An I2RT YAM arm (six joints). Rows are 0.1 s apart.
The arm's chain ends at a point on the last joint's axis. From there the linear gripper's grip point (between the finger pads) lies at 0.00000 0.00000 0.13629 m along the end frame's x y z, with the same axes.
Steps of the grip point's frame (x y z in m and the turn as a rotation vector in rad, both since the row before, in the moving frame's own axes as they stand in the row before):
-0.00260 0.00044 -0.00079 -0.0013 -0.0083 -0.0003
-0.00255 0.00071 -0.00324 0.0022 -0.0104 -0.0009
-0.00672 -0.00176 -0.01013 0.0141 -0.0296 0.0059
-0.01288 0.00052 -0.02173 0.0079 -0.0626 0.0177
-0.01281 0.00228 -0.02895 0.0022 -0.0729 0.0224
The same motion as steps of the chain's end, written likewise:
-0.00147 0.00026 -0.00079 -0.0013 -0.0083 -0.0003
-0.00113 0.00101 -0.00323 0.0022 -0.0104 -0.0009
-0.00269 0.00017 -0.01006 0.0141 -0.0296 0.0059
-0.00436 0.00167 -0.02146 0.0079 -0.0626 0.0177
-0.00289 0.00269 -0.02859 0.0022 -0.0729 0.0224

